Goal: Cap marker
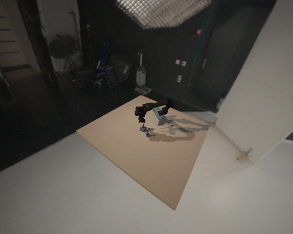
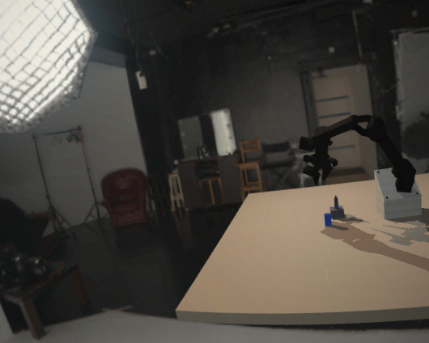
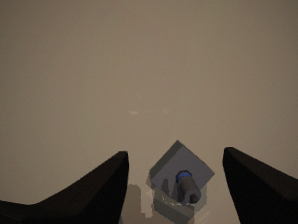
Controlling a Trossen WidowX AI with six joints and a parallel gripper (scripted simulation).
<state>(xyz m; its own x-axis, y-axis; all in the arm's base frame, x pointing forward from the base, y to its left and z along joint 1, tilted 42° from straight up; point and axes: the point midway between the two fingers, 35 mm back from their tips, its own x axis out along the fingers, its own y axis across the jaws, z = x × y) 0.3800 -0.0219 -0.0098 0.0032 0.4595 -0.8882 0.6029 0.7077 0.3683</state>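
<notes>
Now: the blue cap 14 cm below my gripper tip, 13 cm to the left of it and 3 cm behind it. Also, from my gripper tip: dark grey holder block (15 cm below, 7 cm behind, 2 cm to the left).
</notes>
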